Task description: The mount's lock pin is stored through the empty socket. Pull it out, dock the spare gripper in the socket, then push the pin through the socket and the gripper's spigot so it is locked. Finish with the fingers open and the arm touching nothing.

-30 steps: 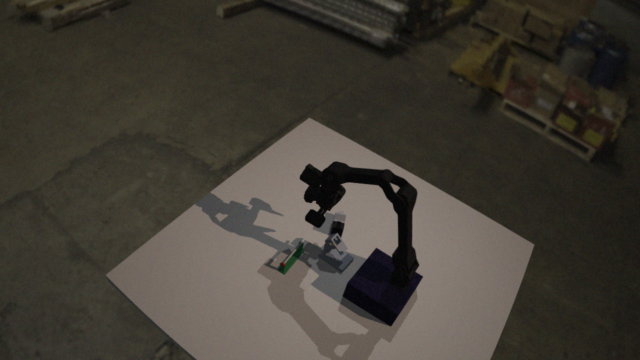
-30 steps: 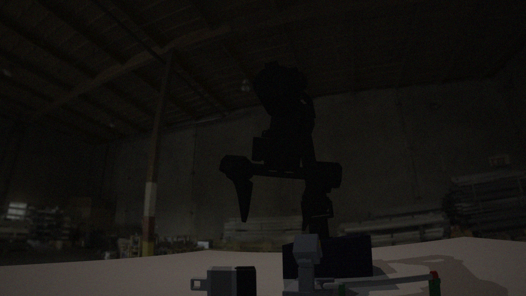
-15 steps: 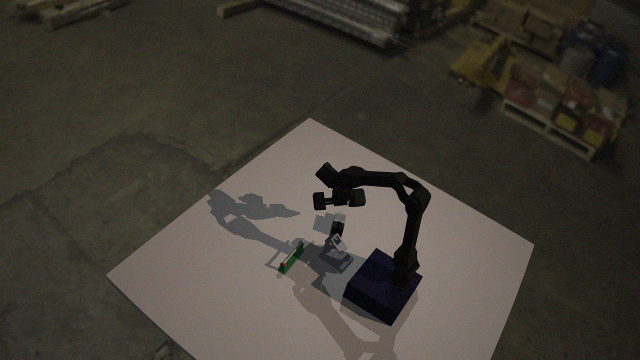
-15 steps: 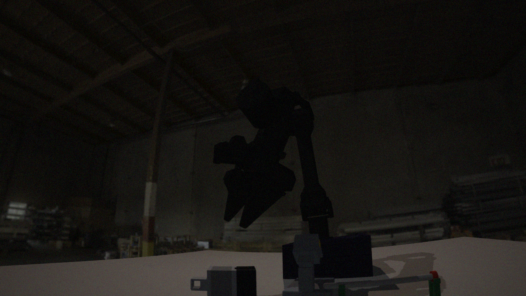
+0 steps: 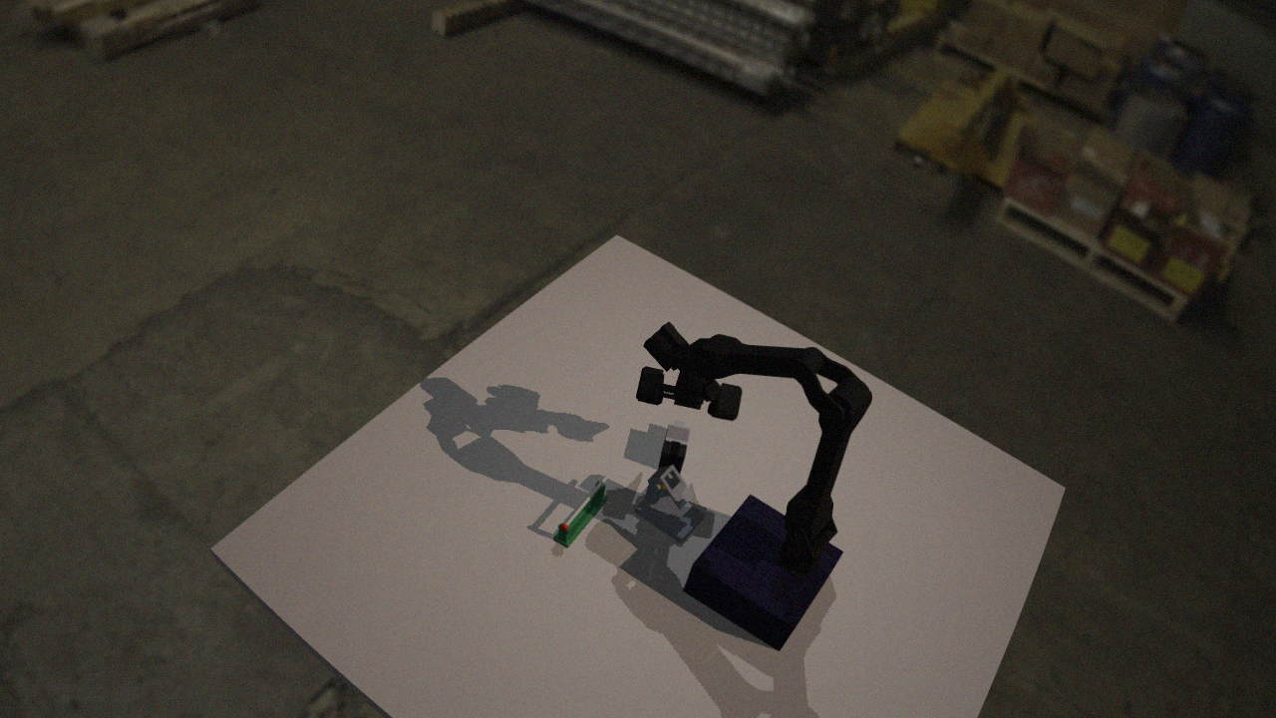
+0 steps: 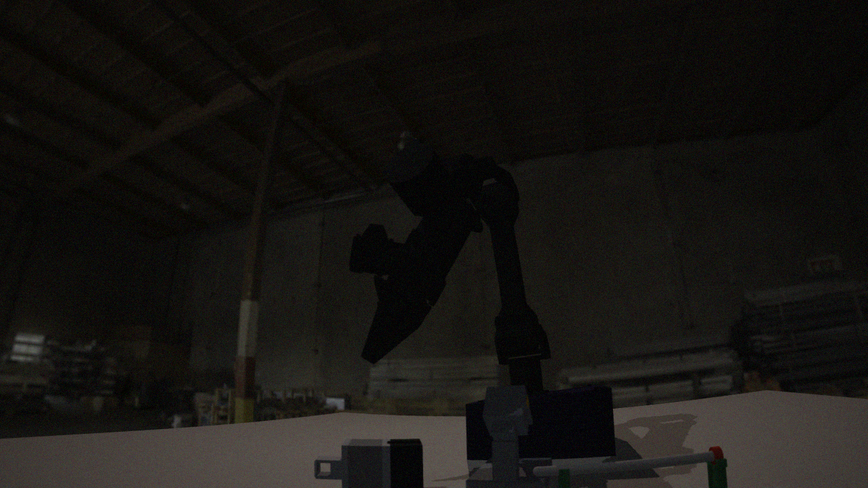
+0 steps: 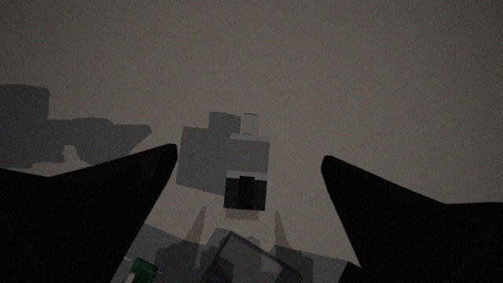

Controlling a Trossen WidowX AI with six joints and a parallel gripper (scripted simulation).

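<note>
Right now the spare gripper is 110 mm below my gripper tip. The rest, counted from my gripper tip: grey mount (90 mm behind, 120 mm to the left, 90 mm below); green stand (10 mm behind, 260 mm to the left, 120 mm below).
</note>
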